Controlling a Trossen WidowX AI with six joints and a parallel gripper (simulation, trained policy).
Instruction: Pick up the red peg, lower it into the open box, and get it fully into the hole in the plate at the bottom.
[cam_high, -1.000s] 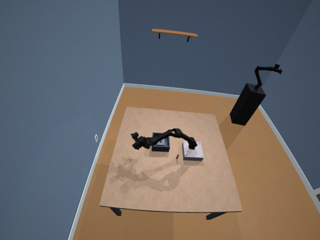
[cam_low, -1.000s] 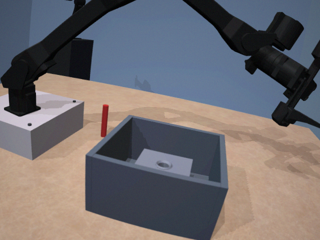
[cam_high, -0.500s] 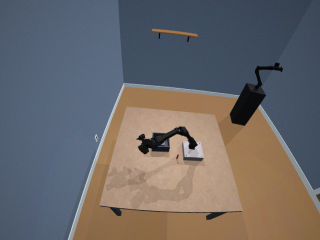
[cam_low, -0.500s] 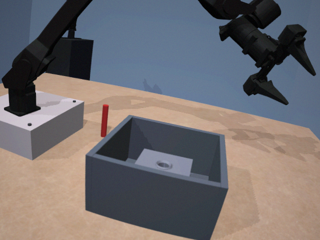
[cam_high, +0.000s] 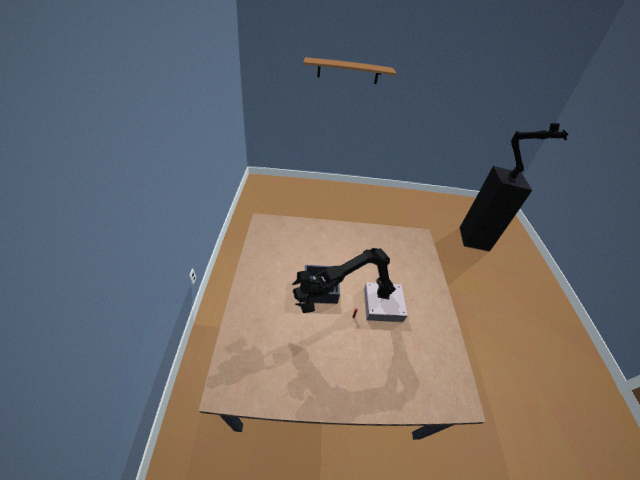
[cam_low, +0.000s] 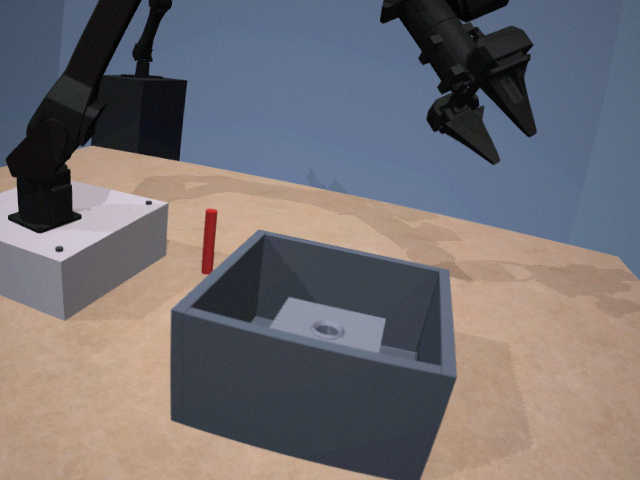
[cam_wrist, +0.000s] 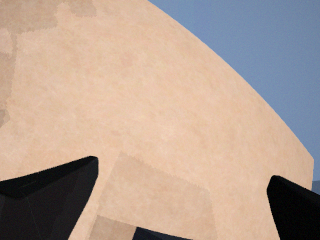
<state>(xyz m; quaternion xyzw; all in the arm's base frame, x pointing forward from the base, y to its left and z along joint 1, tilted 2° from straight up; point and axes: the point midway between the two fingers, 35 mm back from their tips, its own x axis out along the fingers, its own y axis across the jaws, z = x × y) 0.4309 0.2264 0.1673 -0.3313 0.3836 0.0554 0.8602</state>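
Now: the red peg 320 mm behind my gripper tip, 170 mm below it and 70 mm to the right of it. From my gripper tip the other things lie so: grey box: 210 mm to the right, 190 mm below, 110 mm behind; then light plate: 210 mm to the right, 170 mm below, 110 mm behind.
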